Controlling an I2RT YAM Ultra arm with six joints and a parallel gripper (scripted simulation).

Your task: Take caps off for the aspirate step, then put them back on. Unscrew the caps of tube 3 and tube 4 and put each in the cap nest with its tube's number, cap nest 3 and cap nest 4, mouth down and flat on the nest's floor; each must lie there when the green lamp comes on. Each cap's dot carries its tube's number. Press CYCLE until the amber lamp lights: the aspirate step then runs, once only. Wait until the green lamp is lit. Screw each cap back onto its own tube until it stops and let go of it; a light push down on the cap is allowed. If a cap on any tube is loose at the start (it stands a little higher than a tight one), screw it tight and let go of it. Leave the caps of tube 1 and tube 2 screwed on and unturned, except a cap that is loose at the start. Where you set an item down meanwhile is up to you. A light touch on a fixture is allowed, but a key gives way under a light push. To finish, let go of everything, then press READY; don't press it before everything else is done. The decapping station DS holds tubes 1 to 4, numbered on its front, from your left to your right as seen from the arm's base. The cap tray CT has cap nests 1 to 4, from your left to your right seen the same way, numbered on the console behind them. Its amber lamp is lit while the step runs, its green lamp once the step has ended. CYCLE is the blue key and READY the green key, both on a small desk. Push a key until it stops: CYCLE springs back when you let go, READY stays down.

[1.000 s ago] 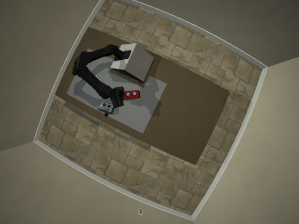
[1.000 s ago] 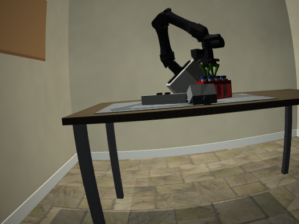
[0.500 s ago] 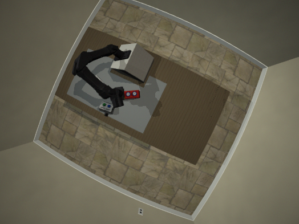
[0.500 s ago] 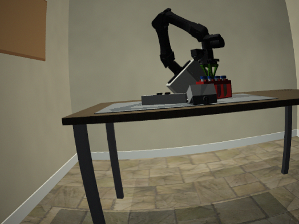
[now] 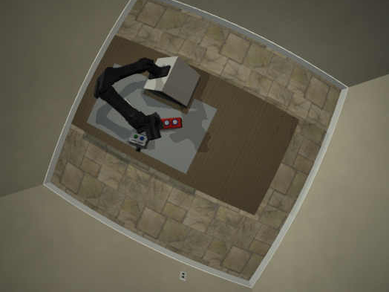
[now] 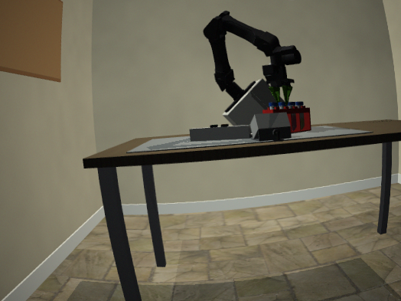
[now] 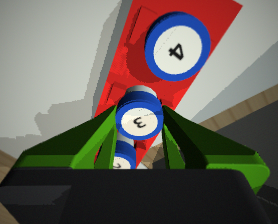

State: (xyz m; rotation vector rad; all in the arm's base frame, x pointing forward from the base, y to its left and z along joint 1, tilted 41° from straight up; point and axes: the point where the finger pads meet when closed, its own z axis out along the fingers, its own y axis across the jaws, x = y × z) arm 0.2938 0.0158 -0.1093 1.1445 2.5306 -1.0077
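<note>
Right now my hand is right at the cap 3. Round my hand: cap 1: 100 mm to the left, 40 mm behind; then cap 4: 50 mm to the right, 20 mm ahead; then cap 2: 50 mm to the left, 20 mm behind.
</note>
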